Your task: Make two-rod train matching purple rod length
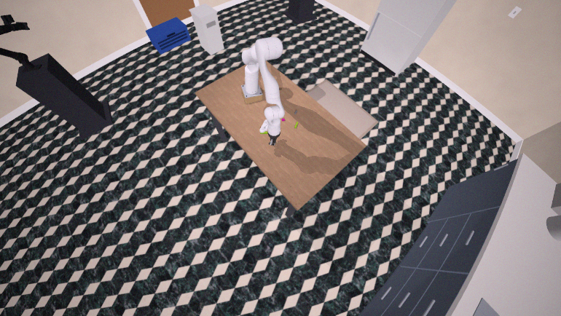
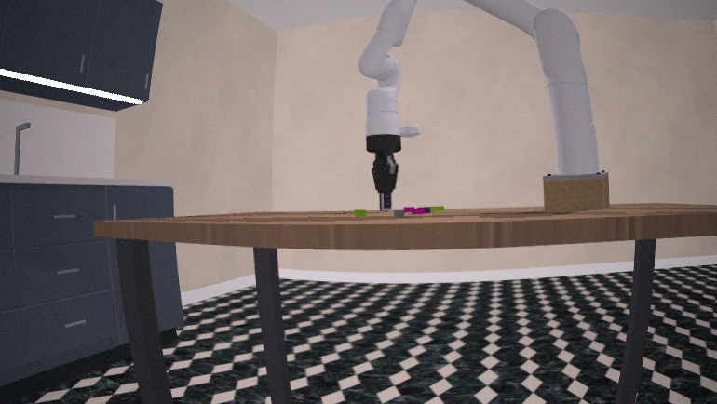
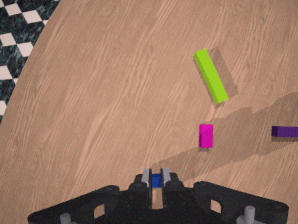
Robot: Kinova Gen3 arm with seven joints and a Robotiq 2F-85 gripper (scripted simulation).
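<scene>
Now: the blue rod 2 cm below my hand. From my hand the other things lie so: purple rod 12 cm behind, 10 cm to the left, 2 cm below; grey rod 13 cm behind, 27 cm to the left, 2 cm below.
</scene>
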